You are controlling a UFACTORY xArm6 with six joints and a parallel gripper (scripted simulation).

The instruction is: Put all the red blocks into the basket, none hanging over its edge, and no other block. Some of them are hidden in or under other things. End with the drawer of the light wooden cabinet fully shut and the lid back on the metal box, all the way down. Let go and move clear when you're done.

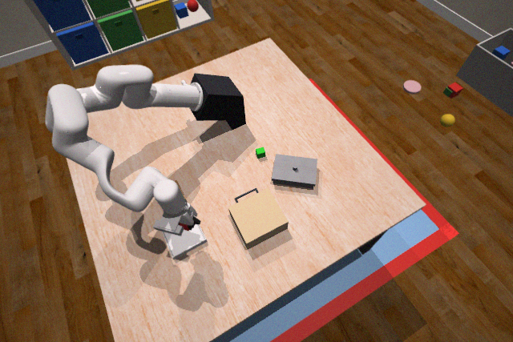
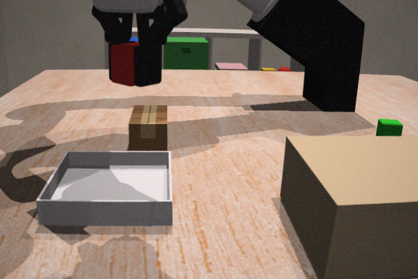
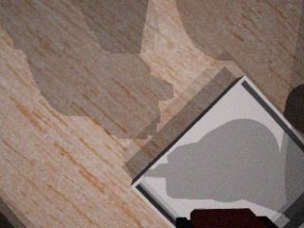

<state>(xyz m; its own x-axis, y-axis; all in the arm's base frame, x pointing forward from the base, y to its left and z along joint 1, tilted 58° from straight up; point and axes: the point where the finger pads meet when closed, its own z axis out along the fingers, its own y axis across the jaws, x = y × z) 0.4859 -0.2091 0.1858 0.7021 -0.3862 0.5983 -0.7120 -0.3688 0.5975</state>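
Right now the grey basket is 3 cm behind my hand, 3 cm to the right of it and 15 cm below it. Also, from my hand: drawer: 5 cm ahead, 26 cm to the left, 13 cm below; then light wooden cabinet: 7 cm ahead, 26 cm to the left, 13 cm below; then cardboard box: 20 cm behind, 1 cm to the left, 13 cm below.
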